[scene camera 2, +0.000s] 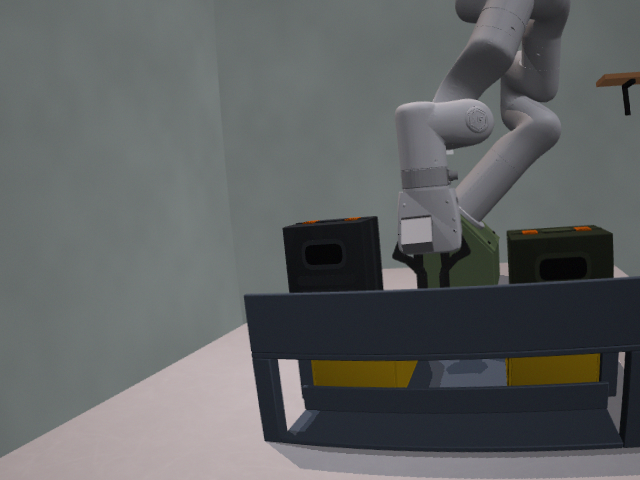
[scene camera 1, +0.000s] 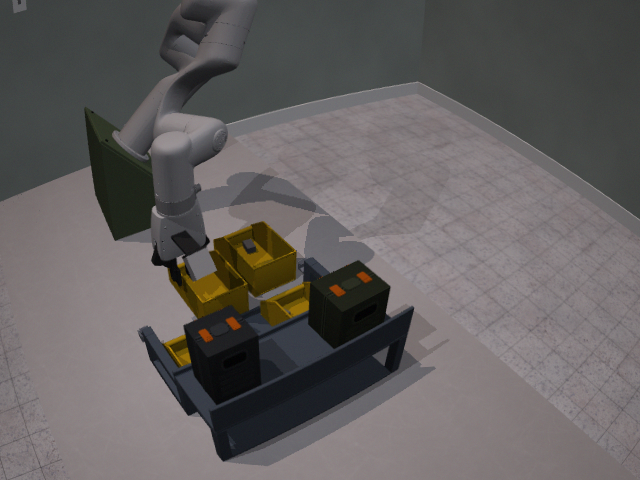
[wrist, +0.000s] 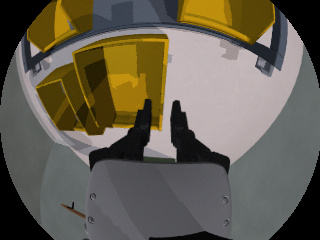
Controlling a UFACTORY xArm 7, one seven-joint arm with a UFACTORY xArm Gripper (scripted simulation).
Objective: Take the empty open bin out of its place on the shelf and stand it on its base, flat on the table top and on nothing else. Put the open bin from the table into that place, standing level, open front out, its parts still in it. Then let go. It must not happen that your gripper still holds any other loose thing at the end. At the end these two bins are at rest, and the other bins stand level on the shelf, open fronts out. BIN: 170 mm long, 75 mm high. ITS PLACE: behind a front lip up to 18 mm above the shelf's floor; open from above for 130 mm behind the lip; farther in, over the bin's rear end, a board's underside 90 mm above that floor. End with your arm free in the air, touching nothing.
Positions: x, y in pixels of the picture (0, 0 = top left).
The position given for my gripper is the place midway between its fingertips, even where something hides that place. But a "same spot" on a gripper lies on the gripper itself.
my gripper: scene camera 2; scene camera 1 184, 279; wrist
same spot on my gripper: [wrist: 130, 147] = [scene camera 2: 445, 259]
